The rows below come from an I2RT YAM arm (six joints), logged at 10 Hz.
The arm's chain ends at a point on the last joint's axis. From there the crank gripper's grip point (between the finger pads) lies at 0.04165 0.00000 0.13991 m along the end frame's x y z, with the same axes.
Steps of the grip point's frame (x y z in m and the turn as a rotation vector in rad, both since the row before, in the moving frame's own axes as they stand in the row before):
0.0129 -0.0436 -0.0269 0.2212 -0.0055 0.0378
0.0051 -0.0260 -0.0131 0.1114 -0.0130 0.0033
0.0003 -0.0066 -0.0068 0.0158 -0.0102 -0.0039
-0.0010 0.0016 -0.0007 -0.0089 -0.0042 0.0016
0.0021 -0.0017 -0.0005 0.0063 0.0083 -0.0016
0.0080 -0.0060 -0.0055 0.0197 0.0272 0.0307
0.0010 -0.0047 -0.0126 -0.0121 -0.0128 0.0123
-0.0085 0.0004 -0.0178 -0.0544 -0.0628 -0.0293
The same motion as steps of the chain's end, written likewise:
0.0131 -0.0144 -0.0239 0.2212 -0.0055 0.0378
0.0069 -0.0106 -0.0128 0.1114 -0.0130 0.0033
0.0017 -0.0042 -0.0072 0.0158 -0.0102 -0.0039
-0.0004 0.0003 -0.0009 -0.0089 -0.0042 0.0016
0.0009 -0.0008 -0.0001 0.0063 0.0083 -0.0016
0.0042 -0.0046 -0.0043 0.0197 0.0272 0.0307
0.0028 -0.0069 -0.0131 -0.0121 -0.0128 0.0123
0.0003 -0.0062 -0.0200 -0.0544 -0.0628 -0.0293

